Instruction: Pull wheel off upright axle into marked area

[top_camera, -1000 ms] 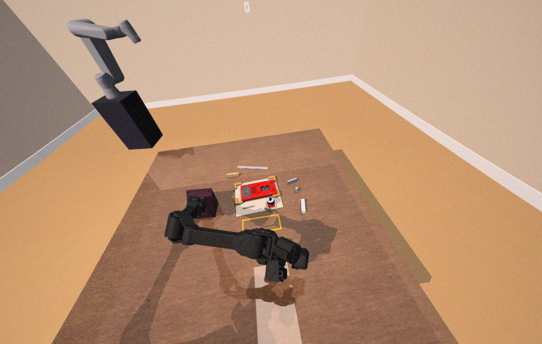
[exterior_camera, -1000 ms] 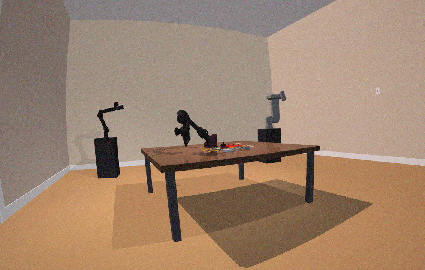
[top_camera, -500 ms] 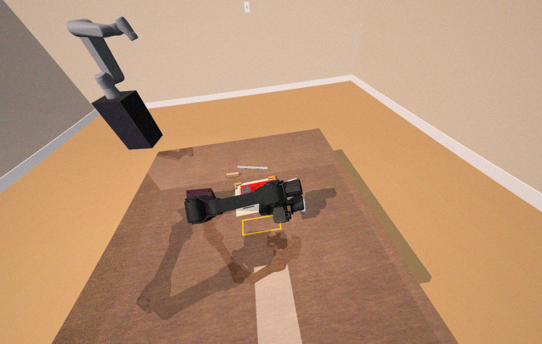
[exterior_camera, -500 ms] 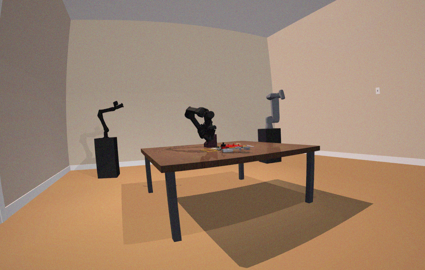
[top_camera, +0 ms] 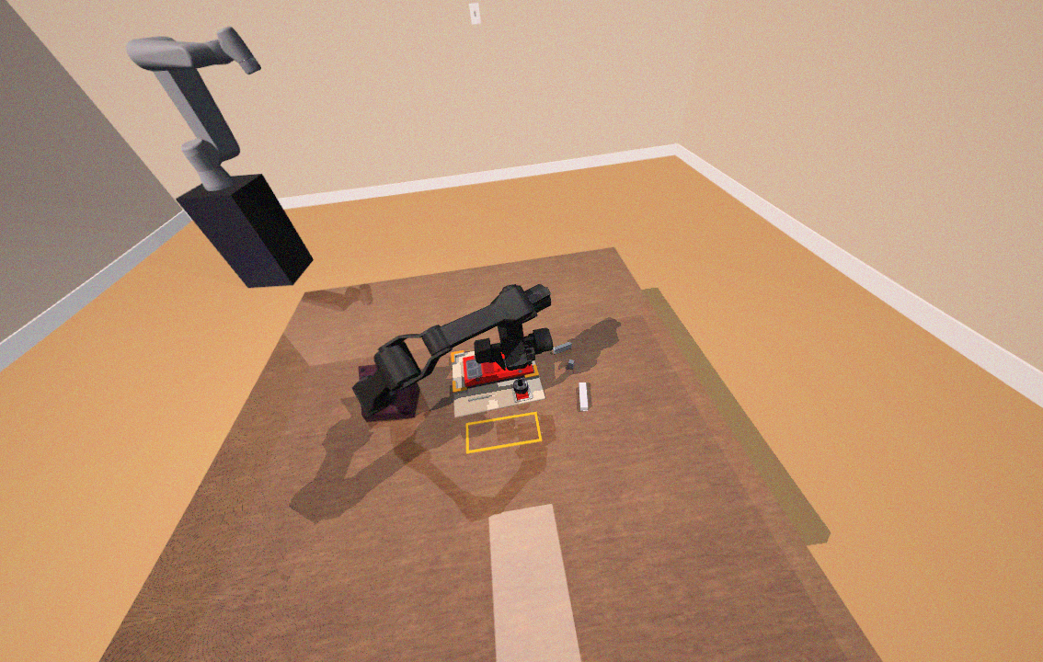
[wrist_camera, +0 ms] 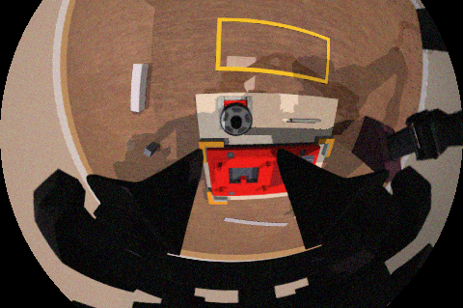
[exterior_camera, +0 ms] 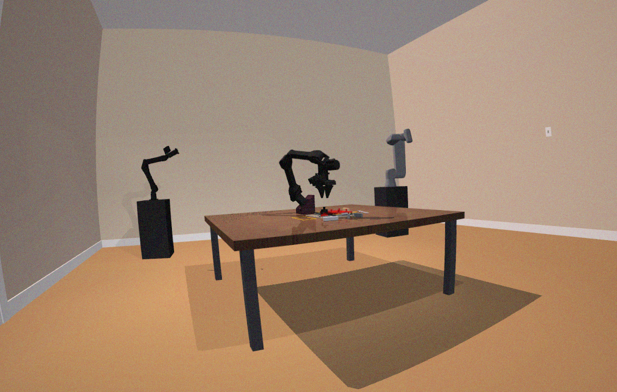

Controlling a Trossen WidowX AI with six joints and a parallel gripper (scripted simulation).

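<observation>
My gripper tip is 1 cm to the left of the wheel and 7 cm above it. Also, from my gripper tip: wooden piece 24 cm behind, 23 cm to the left, 10 cm below; grey strip 13 cm behind, 30 cm to the left, 11 cm below.
</observation>
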